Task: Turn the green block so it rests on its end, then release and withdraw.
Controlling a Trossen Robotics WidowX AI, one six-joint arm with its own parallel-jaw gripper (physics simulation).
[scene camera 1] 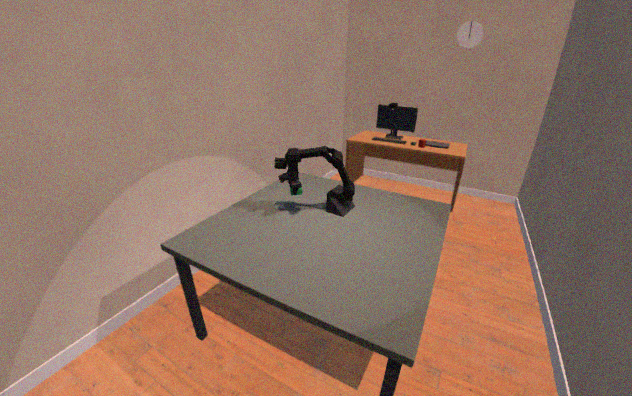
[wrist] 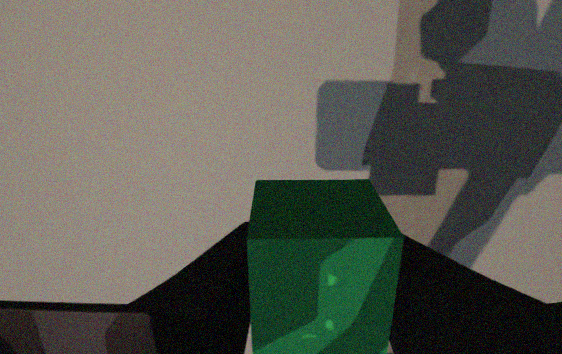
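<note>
The green block (scene camera 1: 299, 191) (wrist: 322, 290) is held in the air above the table (scene camera 1: 320, 250), with its shadow on the table top below. In the wrist view it fills the lower middle, with a dark green face towards the top of the view and a brighter face below; its lower end is cut off by the view's edge. My gripper (scene camera 1: 296, 190) (wrist: 311, 236) is shut on the green block, with one black finger against its left side and one against its right side. In the scene view the fingers are small and partly cover the block.
The arm's base (scene camera 1: 340, 201) stands on the table to the right of the gripper. The arm's shadow (scene camera 1: 288, 206) falls on the table under the gripper. A wooden desk (scene camera 1: 410, 156) with a monitor (scene camera 1: 396, 118) and a red mug (scene camera 1: 422, 143) stands behind, apart from the table.
</note>
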